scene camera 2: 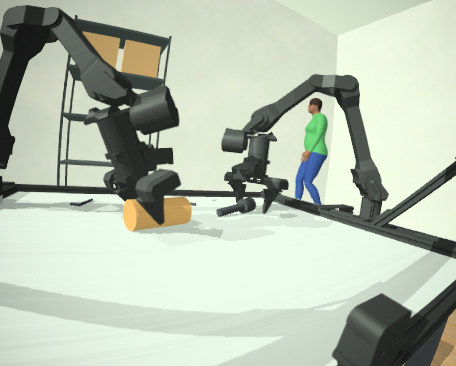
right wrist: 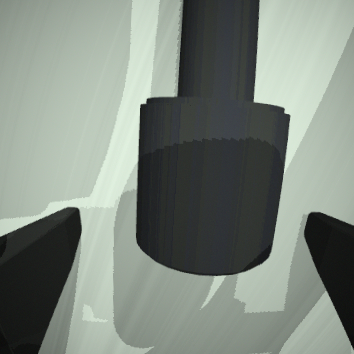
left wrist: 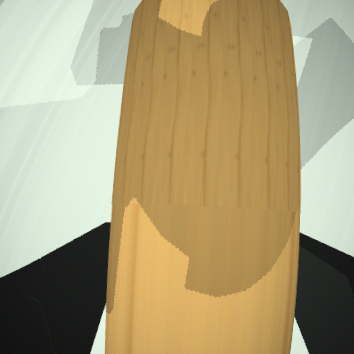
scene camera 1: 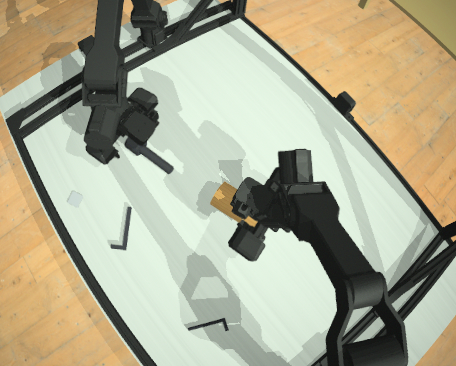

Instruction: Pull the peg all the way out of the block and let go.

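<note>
The dark peg, a thin shaft with a thick round head, appears to lie on the table, apart from the block. The wooden round block lies on its side low at the table, its near end facing the peg across a gap in scene camera 1. My left gripper is shut on the block, with a finger on each side. My right gripper is open, its fingers standing apart on both sides of the peg's head without touching it.
Two dark L-shaped pieces and a pale square are on the table. Black rails edge it. A shelf unit and a person in green stand beyond the table.
</note>
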